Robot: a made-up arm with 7 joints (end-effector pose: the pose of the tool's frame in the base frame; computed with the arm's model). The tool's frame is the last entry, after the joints. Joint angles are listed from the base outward.
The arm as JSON. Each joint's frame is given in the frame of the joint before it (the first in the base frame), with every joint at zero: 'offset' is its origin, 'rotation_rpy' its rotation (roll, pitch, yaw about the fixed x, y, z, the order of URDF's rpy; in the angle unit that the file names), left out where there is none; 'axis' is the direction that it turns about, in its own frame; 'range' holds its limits. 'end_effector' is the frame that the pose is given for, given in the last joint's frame.
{
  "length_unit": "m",
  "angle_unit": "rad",
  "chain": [
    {
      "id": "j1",
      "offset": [
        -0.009,
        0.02,
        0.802
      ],
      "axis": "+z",
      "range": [
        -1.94,
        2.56
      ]
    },
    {
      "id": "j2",
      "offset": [
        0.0,
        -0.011,
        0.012
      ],
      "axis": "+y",
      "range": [
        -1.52,
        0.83
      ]
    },
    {
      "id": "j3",
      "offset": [
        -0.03,
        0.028,
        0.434
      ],
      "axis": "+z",
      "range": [
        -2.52,
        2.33
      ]
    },
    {
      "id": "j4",
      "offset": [
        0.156,
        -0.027,
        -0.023
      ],
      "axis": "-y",
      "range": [
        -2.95,
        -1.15
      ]
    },
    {
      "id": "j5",
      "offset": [
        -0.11,
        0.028,
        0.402
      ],
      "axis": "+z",
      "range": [
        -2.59,
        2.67
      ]
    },
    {
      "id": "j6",
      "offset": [
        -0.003,
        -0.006,
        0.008
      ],
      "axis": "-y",
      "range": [
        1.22,
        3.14
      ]
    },
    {
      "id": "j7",
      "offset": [
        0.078,
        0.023,
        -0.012
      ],
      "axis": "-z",
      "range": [
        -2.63,
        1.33
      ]
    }
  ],
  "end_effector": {
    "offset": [
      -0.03,
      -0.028,
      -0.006
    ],
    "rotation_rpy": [
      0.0,
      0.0,
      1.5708
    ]
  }
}
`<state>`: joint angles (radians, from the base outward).
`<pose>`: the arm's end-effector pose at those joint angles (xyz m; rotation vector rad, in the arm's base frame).
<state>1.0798 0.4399 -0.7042 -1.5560 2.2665 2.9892 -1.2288</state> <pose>0.6121 0.3043 1.0575 -0.2165 -1.3796 1.0648</pose>
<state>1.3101 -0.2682 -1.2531 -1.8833 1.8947 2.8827 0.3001</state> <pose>0.5440 -0.1038 1.2027 0.8918 -1.2255 -0.4619</pose>
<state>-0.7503 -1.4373 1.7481 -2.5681 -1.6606 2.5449 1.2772</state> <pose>0.2417 0.4201 0.6888 2.3445 -0.6506 -1.6153</pose>
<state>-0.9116 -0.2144 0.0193 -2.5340 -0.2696 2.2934 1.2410</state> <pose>0.3177 -0.2916 1.0192 -0.1526 0.1394 -0.3801</pose>
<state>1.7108 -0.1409 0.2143 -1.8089 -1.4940 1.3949 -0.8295</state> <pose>-0.2132 0.5495 1.3216 1.6533 -0.6671 -1.5606</pose>
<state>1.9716 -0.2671 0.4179 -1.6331 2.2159 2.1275 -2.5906</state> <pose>-0.4155 0.3543 1.4376 -0.9870 1.8864 -0.2378</pose>
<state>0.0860 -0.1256 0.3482 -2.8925 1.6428 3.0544 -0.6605</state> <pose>0.2954 0.1145 0.8637 0.0151 -0.3925 1.0316</pose>
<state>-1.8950 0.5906 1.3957 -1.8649 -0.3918 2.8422 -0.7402</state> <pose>0.5034 -0.4867 1.1503 -0.9718 -0.4586 1.6734</pose>
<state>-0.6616 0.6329 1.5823 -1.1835 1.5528 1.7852 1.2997</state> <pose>0.6309 0.2048 1.4204 2.3225 0.1773 0.6095</pose>
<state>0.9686 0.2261 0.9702 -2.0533 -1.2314 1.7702 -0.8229</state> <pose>-0.2354 0.6638 1.0307 0.9197 -0.5551 -1.2787</pose>
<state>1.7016 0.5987 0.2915 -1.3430 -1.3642 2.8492 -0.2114</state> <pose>-0.3288 0.7521 1.0700 0.7871 0.9482 -1.3162</pose>
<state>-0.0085 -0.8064 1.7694 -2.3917 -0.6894 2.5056 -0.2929</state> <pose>-0.2405 0.6047 0.8256 1.3137 -0.3724 -1.7173</pose>
